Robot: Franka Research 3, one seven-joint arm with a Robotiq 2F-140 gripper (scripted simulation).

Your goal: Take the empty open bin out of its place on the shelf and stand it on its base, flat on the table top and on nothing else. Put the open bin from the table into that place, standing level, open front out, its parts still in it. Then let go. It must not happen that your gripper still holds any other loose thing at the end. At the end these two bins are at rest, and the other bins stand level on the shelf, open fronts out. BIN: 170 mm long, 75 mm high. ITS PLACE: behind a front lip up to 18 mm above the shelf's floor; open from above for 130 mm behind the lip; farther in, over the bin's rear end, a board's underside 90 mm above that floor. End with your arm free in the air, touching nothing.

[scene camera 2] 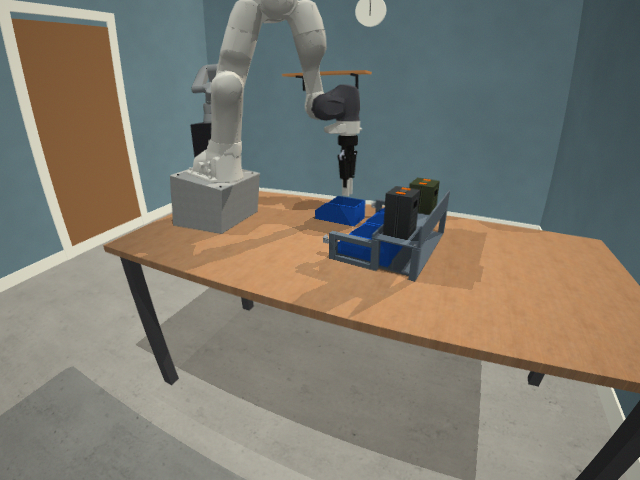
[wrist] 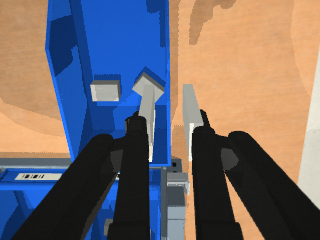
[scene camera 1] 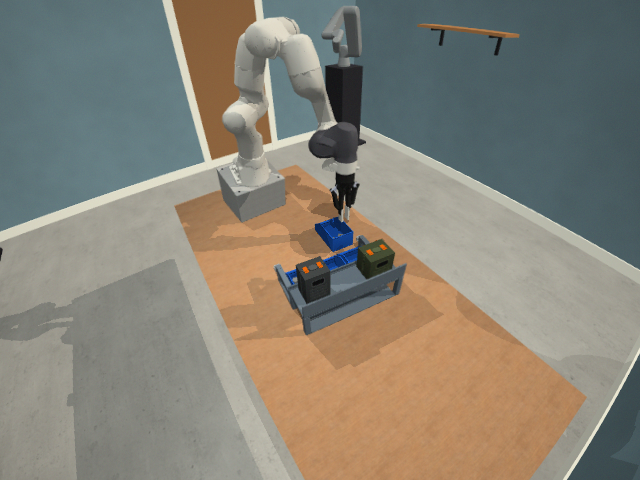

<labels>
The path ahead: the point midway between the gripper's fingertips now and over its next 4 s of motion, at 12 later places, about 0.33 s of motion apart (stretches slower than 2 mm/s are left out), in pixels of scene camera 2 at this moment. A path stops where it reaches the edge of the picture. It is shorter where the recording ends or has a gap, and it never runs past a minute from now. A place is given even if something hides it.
My gripper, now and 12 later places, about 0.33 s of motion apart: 347,194; 347,194; 346,194; 345,195; 345,198; 345,201; 345,204; 345,204; 346,204; 346,202; 347,196; 348,189; 347,185
</labels>
